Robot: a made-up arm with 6 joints. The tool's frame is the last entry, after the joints.
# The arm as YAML. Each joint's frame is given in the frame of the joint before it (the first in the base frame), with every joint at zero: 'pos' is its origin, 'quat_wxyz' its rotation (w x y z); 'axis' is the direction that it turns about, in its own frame. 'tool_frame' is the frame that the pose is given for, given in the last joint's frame.
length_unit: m
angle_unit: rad
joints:
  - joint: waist
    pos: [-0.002, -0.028, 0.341]
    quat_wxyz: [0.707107, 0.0, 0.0, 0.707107]
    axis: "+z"
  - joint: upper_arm
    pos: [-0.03, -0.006, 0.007]
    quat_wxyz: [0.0, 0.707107, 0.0, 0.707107]
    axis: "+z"
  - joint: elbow
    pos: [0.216, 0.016, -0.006]
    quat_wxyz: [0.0, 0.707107, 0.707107, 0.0]
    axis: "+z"
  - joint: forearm
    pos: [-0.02, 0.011, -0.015]
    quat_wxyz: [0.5, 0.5, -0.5, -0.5]
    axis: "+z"
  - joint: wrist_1
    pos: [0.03, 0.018, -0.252]
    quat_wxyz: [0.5, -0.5, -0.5, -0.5]
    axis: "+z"
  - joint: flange
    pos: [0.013, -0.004, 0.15]
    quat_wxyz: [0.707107, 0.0, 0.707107, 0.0]
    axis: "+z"
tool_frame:
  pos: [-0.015, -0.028, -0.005]
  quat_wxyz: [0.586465, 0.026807, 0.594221, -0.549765]
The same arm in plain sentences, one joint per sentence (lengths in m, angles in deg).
The arm has six revolute joints in a row. What follows holds with every joint at zero, and every direction is one of the base frame's. Joint 1 is mounted 0.0020 m along -x and 0.0280 m along -y and 0.3410 m along +z from the base frame's origin and rotates about +z. Joint 2 is mounted 0.0060 m along +x and 0.0300 m along -y and 0.0070 m along +z from joint 1 and rotates about +y. Joint 3 is mounted 0.0160 m along +x and 0.0060 m along -y and 0.2160 m along +z from joint 2 and rotates about -y. Joint 4 is mounted 0.0200 m along -x and 0.0150 m along +y and 0.0110 m along +z from joint 3 and rotates about -x. Joint 5 is mounted 0.2520 m along +x and 0.0180 m along -y and 0.0300 m along -z from joint 4 and rotates about -y. Joint 6 is mounted 0.0130 m along -x and 0.1500 m along -y and 0.0040 m along +z from joint 5 and rotates about -x. The tool frame, which is the frame that the pose is given for, is mounted 0.0050 m along +x and 0.0150 m along -y and 0.0280 m along +z from joint 6; its axes are the base frame's turned by roll -29.92, pitch -37.81 and yaw -23.15 deg (as in URDF: about the fixed x, then y, then z).
